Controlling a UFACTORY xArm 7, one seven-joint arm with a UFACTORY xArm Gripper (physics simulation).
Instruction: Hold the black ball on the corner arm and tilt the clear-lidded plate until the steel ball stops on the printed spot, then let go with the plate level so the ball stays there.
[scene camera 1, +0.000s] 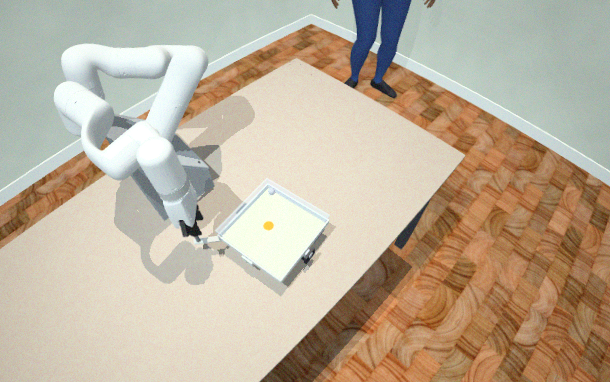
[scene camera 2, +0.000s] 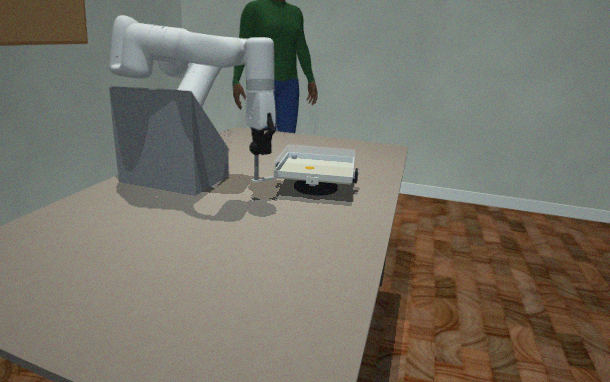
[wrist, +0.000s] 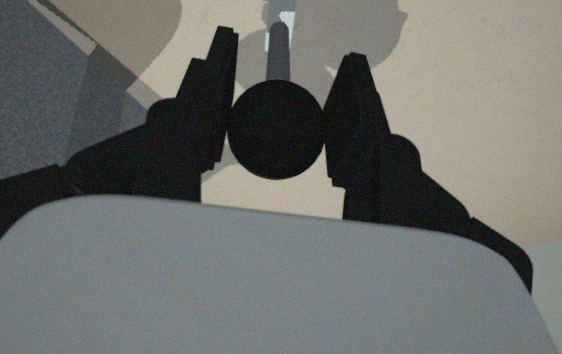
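Note:
The square clear-lidded plate (scene camera 1: 300, 201) (scene camera 2: 325, 177) has pale walls and a cream floor. Its tilt looks slight; I cannot tell its exact direction. The small steel ball (scene camera 1: 271, 191) (scene camera 2: 294, 156) is inside by the far corner, away from the orange printed spot (scene camera 1: 268, 226) (scene camera 2: 310, 168) near the middle. A pale corner arm (scene camera 1: 211, 239) (scene camera 2: 266, 179) reaches out from the plate's corner to an upright grey rod (scene camera 2: 256, 167) (wrist: 278, 57) topped by the black ball (scene camera 2: 255, 147) (wrist: 276, 129). My gripper (scene camera 1: 191, 230) (scene camera 2: 263, 143) (wrist: 285, 73) is shut on that ball, one finger on each side.
The plate stands over a round black base (scene camera 2: 316, 188) on the beige table (scene camera 1: 150, 320) (scene camera 2: 200, 285). A dark fitting (scene camera 1: 309, 256) (scene camera 2: 355, 175) juts from its right side. The grey robot pedestal (scene camera 2: 155, 140) is left of the gripper. A person (scene camera 1: 380, 35) (scene camera 2: 272, 45) stands beyond the table.

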